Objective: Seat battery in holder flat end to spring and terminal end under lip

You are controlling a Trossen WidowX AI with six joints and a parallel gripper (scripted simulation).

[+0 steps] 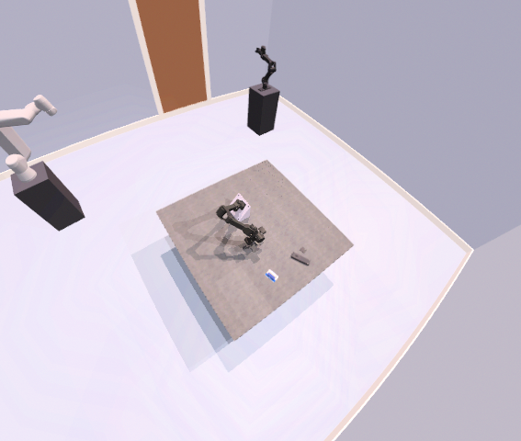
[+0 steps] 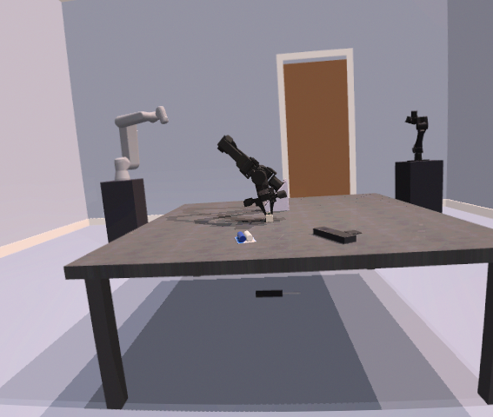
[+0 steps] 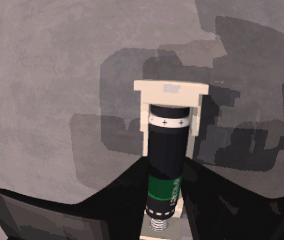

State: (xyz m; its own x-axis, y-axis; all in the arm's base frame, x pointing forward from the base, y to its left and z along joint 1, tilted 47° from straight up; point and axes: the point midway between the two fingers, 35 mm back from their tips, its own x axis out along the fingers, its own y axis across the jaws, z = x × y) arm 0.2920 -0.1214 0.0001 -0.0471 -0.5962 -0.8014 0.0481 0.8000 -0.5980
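My gripper tip is 10 mm below the battery. The rest, counted from my gripper tip: flat black block (370 mm ahead, 180 mm to the left).
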